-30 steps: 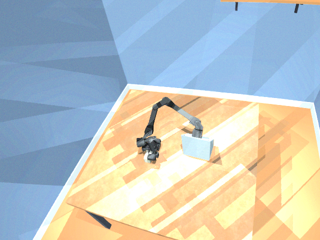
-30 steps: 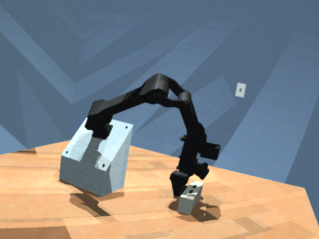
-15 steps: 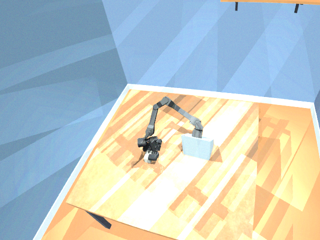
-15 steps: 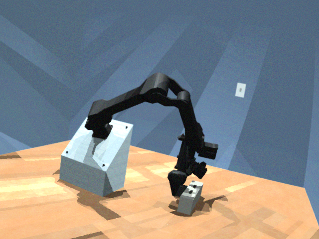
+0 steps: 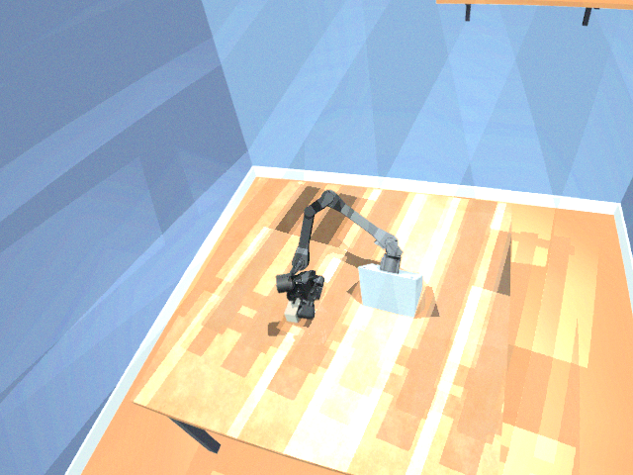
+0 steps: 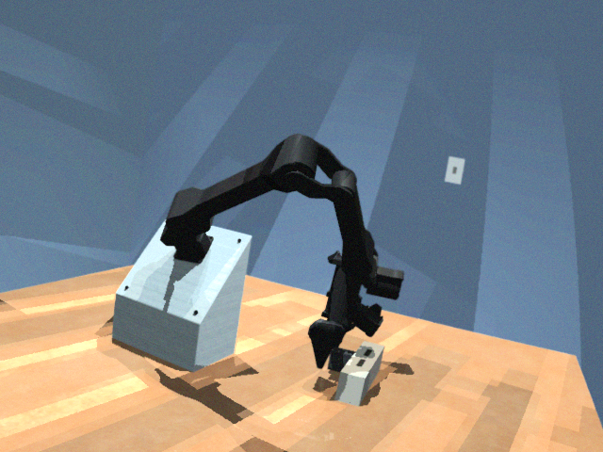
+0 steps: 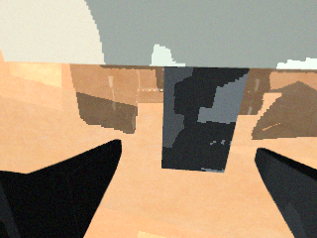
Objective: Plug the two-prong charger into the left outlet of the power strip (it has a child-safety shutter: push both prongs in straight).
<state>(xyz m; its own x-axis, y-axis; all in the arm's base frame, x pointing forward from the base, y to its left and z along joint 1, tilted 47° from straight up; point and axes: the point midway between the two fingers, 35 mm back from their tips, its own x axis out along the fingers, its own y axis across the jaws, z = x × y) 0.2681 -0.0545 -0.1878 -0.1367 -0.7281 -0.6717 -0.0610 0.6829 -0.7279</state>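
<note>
Now: gripper tip 50 mm short of the two-prong charger and 10 mm below it.
</note>
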